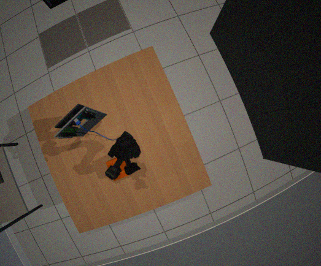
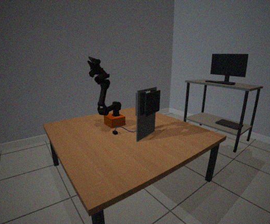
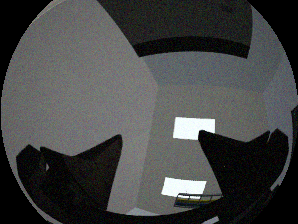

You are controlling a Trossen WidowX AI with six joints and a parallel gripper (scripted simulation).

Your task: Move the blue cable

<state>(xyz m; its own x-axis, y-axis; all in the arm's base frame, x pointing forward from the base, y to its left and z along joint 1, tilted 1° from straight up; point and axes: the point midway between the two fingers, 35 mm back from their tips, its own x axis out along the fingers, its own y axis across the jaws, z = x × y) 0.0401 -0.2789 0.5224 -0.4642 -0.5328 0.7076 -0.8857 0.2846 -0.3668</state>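
Now: gripper tip 380 mm short of the blue plug, 300 mm to the right of it and 290 mm above it. Also, from my gripper tip: black end piece 630 mm below, 160 mm ahead, 140 mm to the left.
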